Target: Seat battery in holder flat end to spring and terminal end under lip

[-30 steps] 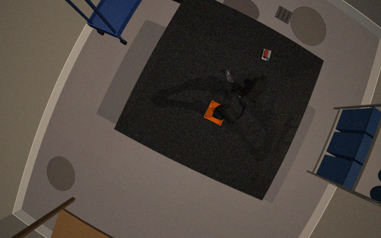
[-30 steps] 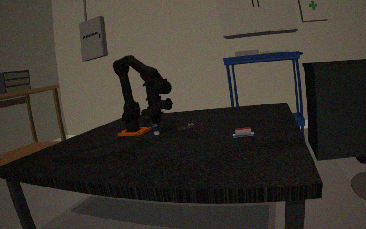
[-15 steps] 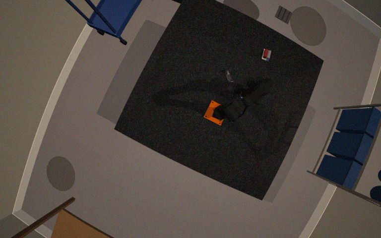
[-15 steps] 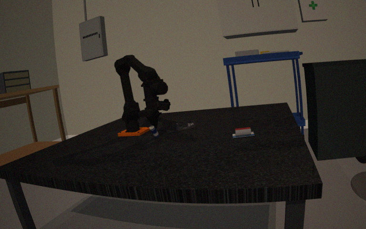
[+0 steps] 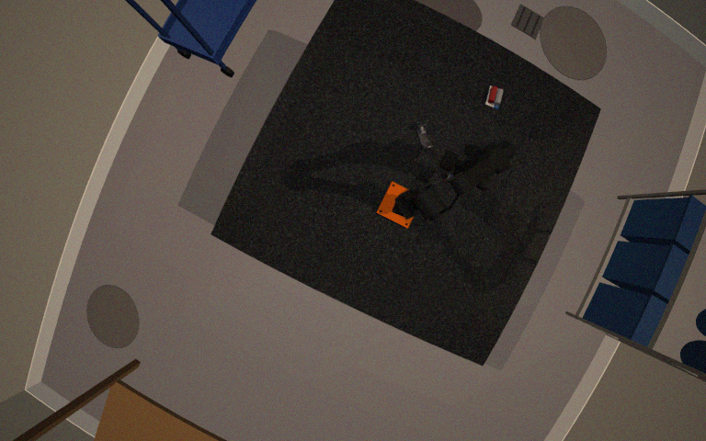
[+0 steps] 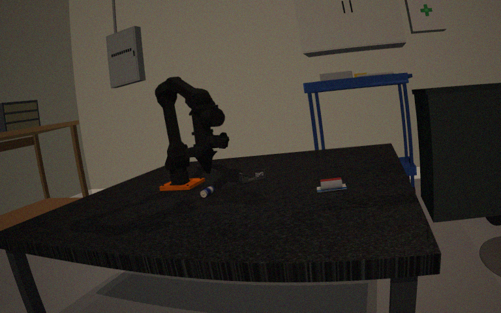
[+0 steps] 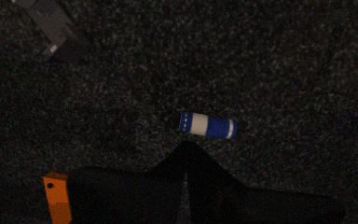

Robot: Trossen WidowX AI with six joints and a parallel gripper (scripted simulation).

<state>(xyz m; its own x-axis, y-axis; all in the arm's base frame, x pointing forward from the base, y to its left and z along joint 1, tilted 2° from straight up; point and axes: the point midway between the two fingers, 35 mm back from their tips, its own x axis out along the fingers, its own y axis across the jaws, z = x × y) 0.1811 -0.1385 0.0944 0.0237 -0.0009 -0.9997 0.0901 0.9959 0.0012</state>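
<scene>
Right now the battery is 60 mm below my gripper tip and 20 mm to the right of it.
</scene>
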